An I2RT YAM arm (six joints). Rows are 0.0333 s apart.
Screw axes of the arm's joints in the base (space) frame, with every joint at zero. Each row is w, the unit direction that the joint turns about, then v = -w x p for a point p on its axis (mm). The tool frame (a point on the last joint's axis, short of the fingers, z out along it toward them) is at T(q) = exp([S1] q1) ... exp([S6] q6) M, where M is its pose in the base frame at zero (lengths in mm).
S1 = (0, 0, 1, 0, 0, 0)
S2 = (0, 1, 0, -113.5, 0, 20)
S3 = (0, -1, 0, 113.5, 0, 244)
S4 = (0, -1, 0, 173.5, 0, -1)
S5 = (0, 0, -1, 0, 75, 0)
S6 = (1, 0, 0, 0, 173.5, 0)
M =
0 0 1 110.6
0 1 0 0
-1 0 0 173.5
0 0 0 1
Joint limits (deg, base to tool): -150..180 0..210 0..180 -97..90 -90..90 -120..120
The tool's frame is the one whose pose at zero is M.
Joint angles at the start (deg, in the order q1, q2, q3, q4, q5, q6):
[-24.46 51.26 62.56 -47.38 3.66 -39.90]
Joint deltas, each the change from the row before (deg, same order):
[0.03 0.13 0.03 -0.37 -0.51 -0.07]
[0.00 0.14 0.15 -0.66 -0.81 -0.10]
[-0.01 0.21 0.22 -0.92 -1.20 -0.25]
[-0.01 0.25 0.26 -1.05 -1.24 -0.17]
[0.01 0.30 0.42 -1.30 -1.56 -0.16]
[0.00 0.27 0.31 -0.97 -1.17 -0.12]
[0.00 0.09 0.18 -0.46 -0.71 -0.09]
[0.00 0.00 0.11 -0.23 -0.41 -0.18]
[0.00 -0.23 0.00 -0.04 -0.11 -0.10]
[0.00 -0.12 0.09 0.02 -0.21 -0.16]
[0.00 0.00 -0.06 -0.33 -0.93 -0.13]
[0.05 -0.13 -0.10 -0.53 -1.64 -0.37]
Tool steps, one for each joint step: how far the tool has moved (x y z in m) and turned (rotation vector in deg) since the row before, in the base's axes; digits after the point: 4 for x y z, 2 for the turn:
[0.0003 0.0003 -0.0008 0.42 0.33 0.48]
[0.0000 0.0006 -0.0006 0.64 0.43 0.71]
[0.0000 0.0008 -0.0008 0.87 0.61 1.09]
[0.0000 0.0008 -0.0008 1.01 0.68 1.06]
[-0.0001 0.0012 -0.0004 1.28 0.71 1.31]
[0.0001 0.0008 -0.0004 1.00 0.56 0.96]
[-0.0001 0.0005 0.0001 0.52 0.17 0.59]
[-0.0002 0.0004 0.0003 0.17 0.04 0.43]
[-0.0009 0.0005 0.0005 -0.08 -0.18 0.15]
[-0.0005 0.0003 0.0008 -0.08 -0.23 0.26]
[-0.0001 0.0007 -0.0008 0.63 0.13 0.78]
[-0.0007 0.0016 -0.0009 0.94 0.08 1.52]

